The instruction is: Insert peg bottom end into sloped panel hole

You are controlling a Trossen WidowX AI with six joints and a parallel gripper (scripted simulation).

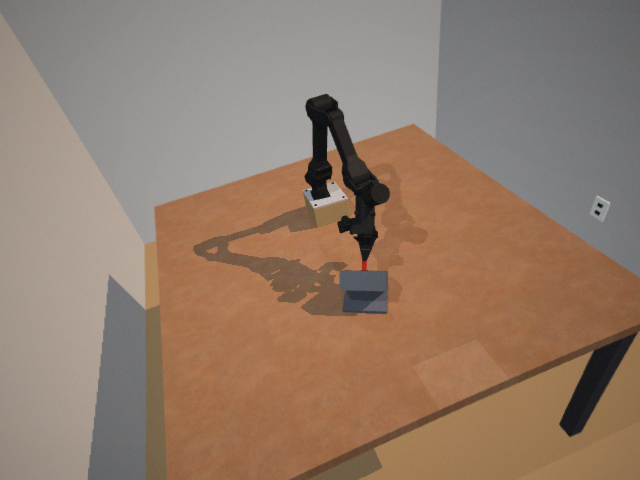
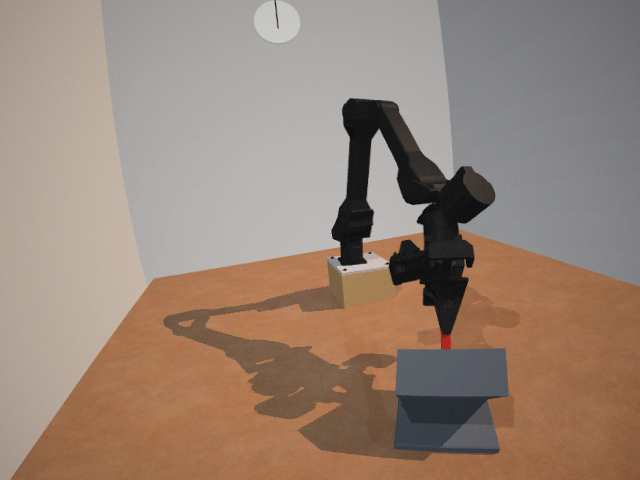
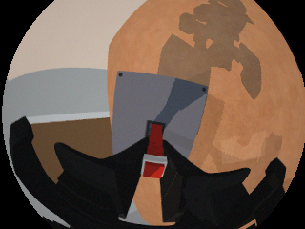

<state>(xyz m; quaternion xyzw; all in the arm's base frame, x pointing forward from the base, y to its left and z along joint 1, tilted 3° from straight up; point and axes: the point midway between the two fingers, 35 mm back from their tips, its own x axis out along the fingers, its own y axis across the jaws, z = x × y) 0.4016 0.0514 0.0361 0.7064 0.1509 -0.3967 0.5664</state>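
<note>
Now: the grey sloped panel 4 cm below my gripper tip, 4 cm ahead of it and 2 cm to the right of it. Also, from my gripper tip: red peg 1 cm behind, 1 cm above.
</note>
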